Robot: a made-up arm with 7 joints.
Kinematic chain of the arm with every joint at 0, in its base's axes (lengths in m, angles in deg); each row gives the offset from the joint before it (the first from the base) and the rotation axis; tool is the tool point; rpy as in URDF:
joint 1: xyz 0 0 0.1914 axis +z
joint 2: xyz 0 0 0 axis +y
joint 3: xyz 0 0 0.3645 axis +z
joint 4: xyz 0.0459 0 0 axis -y
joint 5: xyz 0.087 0 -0.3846 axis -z
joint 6: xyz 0 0 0 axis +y
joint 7: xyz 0.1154 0 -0.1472 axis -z
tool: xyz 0 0 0 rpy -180 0 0
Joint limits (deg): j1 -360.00..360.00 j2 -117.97..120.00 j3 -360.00..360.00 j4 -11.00..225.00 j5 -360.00..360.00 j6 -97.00..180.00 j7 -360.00..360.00
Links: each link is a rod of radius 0.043 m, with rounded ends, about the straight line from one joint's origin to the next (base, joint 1, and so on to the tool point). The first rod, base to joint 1, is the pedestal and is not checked.
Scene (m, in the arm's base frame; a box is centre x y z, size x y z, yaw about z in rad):
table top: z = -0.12
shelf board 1: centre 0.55 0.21 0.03 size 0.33 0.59 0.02 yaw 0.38
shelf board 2: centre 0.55 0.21 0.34 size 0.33 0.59 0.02 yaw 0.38
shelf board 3: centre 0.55 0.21 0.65 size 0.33 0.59 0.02 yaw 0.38
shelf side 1: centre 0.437 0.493 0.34 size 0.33 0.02 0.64 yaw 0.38
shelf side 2: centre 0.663 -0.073 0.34 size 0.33 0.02 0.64 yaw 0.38
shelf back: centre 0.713 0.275 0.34 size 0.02 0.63 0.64 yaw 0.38
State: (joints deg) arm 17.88 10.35 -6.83 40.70 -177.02 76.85 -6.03
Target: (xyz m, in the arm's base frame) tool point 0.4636 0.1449 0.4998
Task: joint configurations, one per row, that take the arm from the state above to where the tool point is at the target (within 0.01 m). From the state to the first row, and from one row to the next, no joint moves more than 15 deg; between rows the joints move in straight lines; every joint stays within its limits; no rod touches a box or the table.
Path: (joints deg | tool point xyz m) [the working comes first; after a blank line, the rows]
Joints at the target: 20.98 -18.75 -2.67 43.08 -177.96 82.96 -6.03
Straight joint move there: touches shelf board 2.

1: 16.10 -1.36 -7.56 28.13 -176.36 79.37 -6.03 | 0.4745 0.0633 0.2031
2: 14.31 -13.07 -8.28 15.55 -175.69 81.89 -6.03 | 0.3996 0.0335 0.2030
3: 12.53 -24.78 -9.01 2.98 -175.03 84.42 -6.03 | 0.3244 0.0131 0.1879
4: 15.89 -39.49 -5.81 9.82 -176.30 87.46 -6.03 | 0.3342 0.0480 0.3433
5: 19.26 -54.21 -2.62 16.66 -177.57 90.50 -6.03 | 0.2717 0.0682 0.4999
6: 19.83 -42.39 -2.63 25.46 -177.70 87.99 -6.03 | 0.3311 0.0903 0.5136
7: 20.41 -30.57 -2.65 34.27 -177.83 85.48 -6.03 | 0.3960 0.1162 0.5141
8: 20.98 -18.75 -2.67 43.08 -177.96 82.96 -6.03 | 0.4636 0.1449 0.4998

